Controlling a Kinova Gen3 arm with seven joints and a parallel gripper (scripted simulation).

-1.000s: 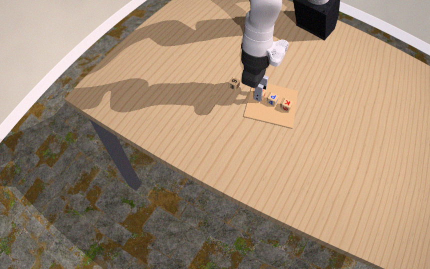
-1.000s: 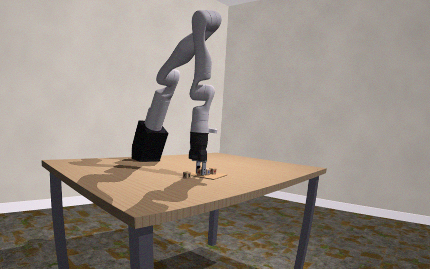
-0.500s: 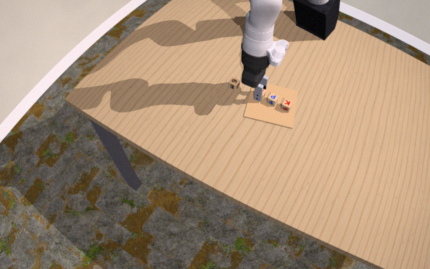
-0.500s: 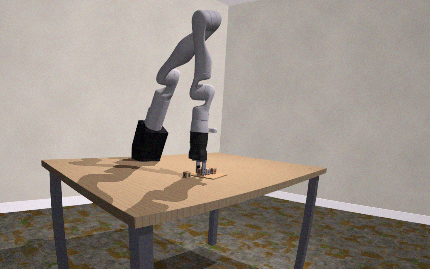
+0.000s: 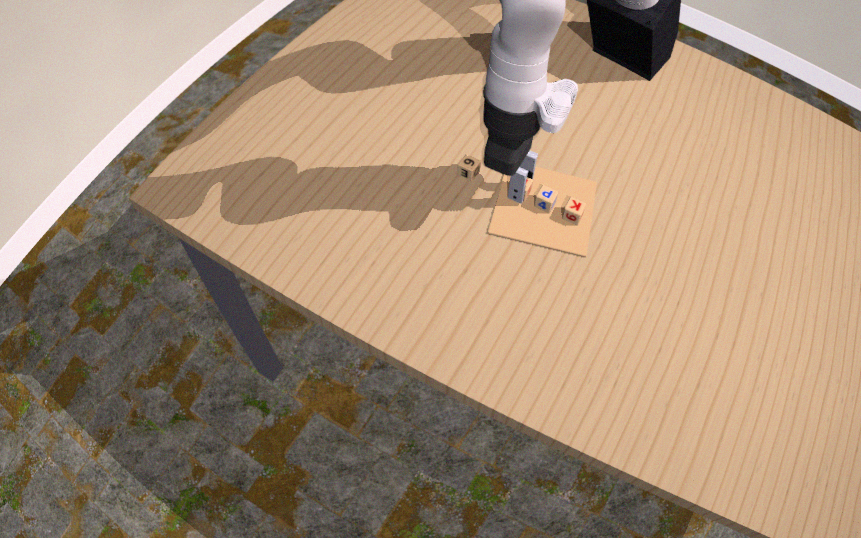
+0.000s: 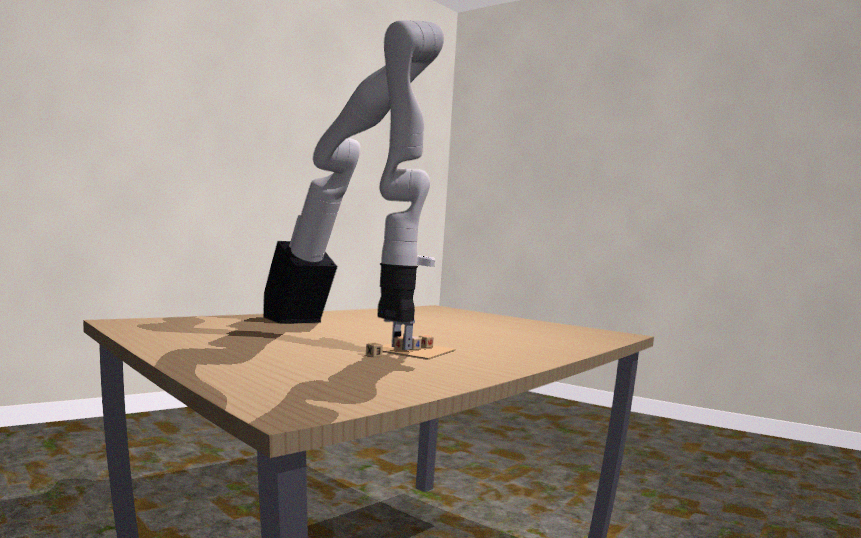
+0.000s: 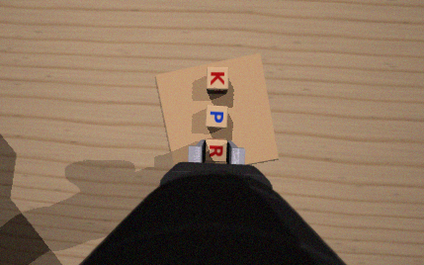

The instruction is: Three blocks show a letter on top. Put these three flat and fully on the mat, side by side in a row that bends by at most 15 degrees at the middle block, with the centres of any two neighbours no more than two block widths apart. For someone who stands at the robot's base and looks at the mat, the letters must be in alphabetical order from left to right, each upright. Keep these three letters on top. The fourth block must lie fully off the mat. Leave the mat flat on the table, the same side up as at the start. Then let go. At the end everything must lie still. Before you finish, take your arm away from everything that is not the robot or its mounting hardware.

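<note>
My gripper is now 4 cm to the right of the tan mat and 2 cm above it. Also, from my hand: block (8 cm to the right, 1 cm below, 1 cm behind).
</note>
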